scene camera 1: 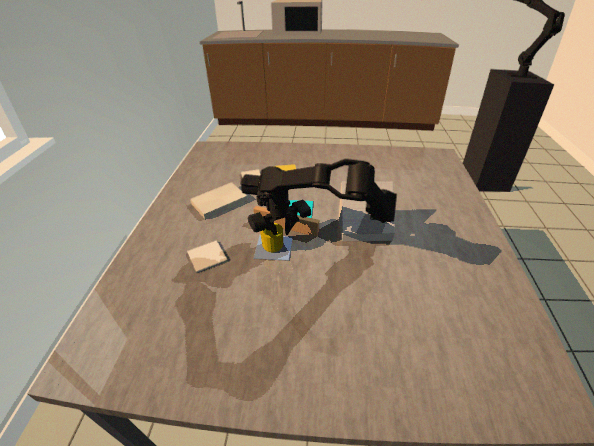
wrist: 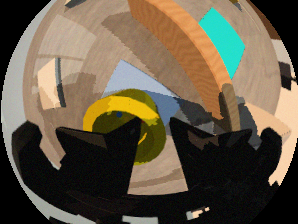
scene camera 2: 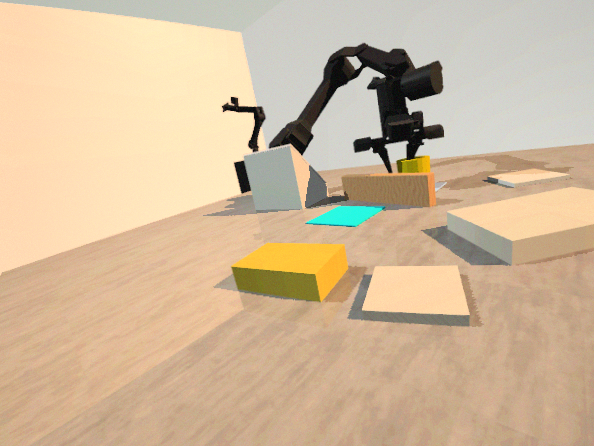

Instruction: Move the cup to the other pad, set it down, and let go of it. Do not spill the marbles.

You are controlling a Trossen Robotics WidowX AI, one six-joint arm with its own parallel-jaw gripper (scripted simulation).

Labels:
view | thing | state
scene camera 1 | gripper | -
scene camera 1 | thick tan slab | -
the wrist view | gripper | -
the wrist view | yellow cup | -
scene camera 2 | gripper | -
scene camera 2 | yellow block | -
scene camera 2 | thin tan tile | -
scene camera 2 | wooden block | -

